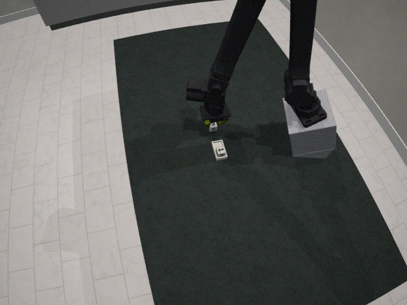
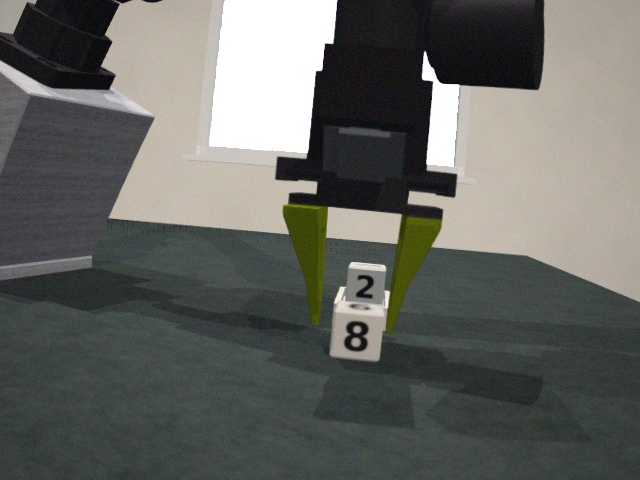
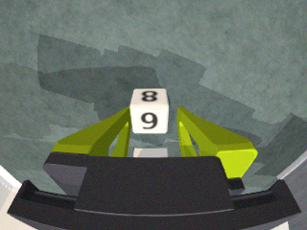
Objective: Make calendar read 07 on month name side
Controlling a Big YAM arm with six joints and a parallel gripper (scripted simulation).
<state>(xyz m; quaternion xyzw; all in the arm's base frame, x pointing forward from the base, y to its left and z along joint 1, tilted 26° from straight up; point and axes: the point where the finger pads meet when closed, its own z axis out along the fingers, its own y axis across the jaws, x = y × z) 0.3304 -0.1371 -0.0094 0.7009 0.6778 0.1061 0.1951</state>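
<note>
The small white tray lies 100 mm to the left of my hand, 20 mm below it and 10 mm ahead of it.
</note>
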